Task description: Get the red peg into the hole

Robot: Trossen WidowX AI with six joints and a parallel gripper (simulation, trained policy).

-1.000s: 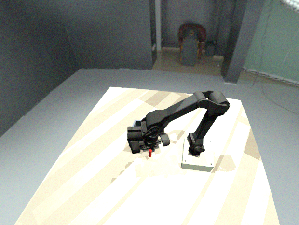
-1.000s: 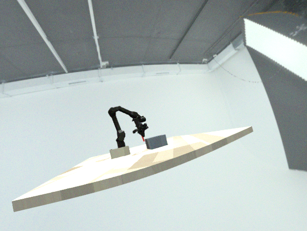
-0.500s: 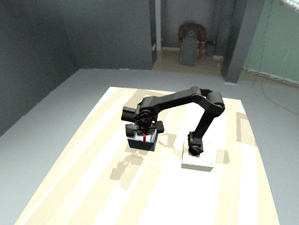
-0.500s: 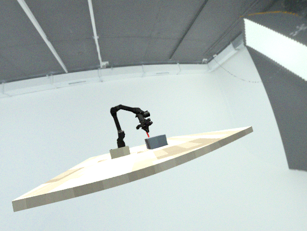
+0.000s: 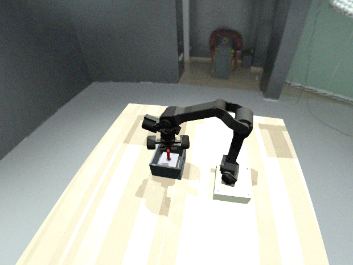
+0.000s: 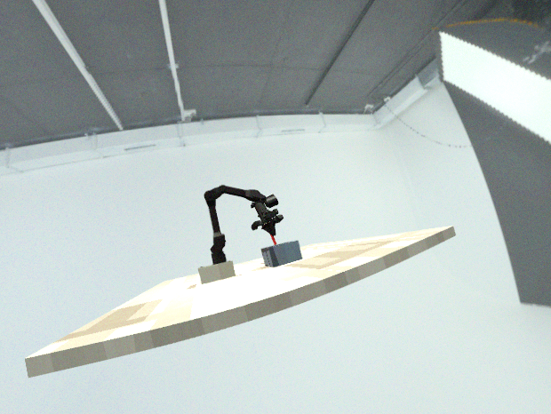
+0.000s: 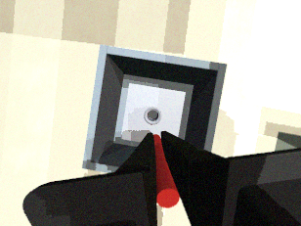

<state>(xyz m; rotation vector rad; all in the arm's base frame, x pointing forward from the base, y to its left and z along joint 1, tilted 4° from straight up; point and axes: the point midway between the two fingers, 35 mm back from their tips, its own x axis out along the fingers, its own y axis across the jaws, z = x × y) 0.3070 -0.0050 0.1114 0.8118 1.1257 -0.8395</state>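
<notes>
Now: gripper tip 20 mm to the right of the red peg, 10 mm past it and 10 mm above it. From my gripper tip the other things lie so: grey box: 120 mm below, 10 mm to the right, 10 mm ahead.
</notes>
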